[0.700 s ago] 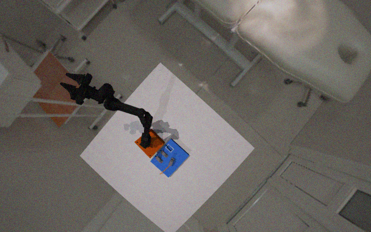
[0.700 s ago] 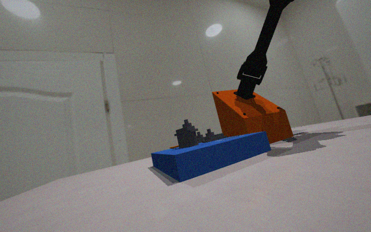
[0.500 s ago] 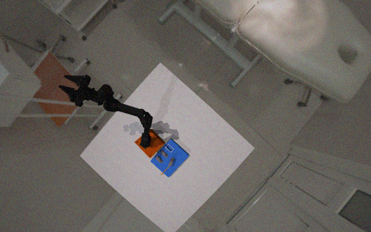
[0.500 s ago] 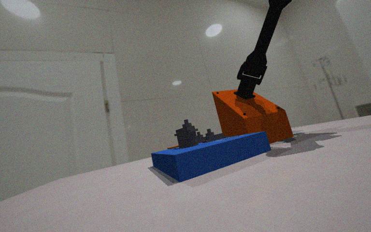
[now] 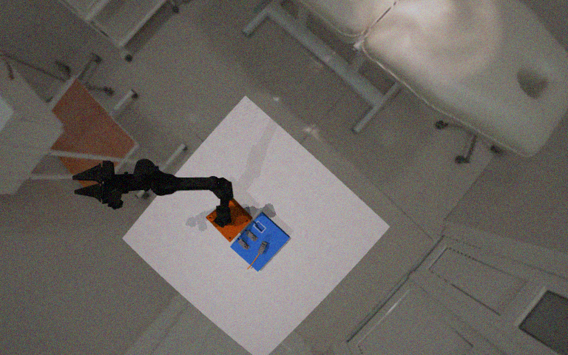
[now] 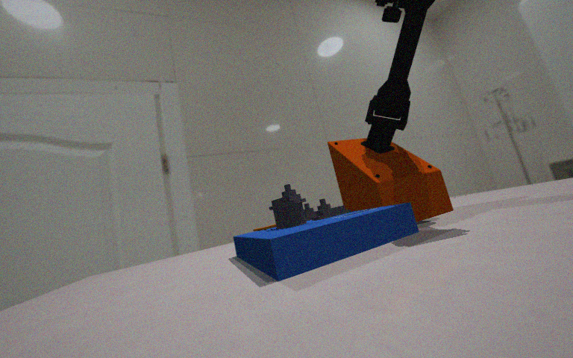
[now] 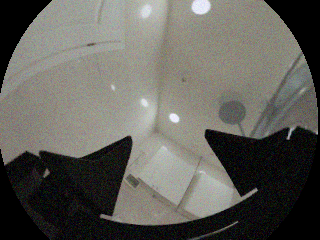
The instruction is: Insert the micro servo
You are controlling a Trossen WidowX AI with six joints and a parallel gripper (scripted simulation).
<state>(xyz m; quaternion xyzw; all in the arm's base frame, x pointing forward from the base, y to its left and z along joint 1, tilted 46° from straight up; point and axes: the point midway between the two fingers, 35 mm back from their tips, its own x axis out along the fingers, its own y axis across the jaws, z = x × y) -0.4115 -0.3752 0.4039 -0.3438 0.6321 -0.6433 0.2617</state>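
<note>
My gripper tip is 650 mm short of the blue deck, 30 mm to the left of it and 800 mm above it.
</note>
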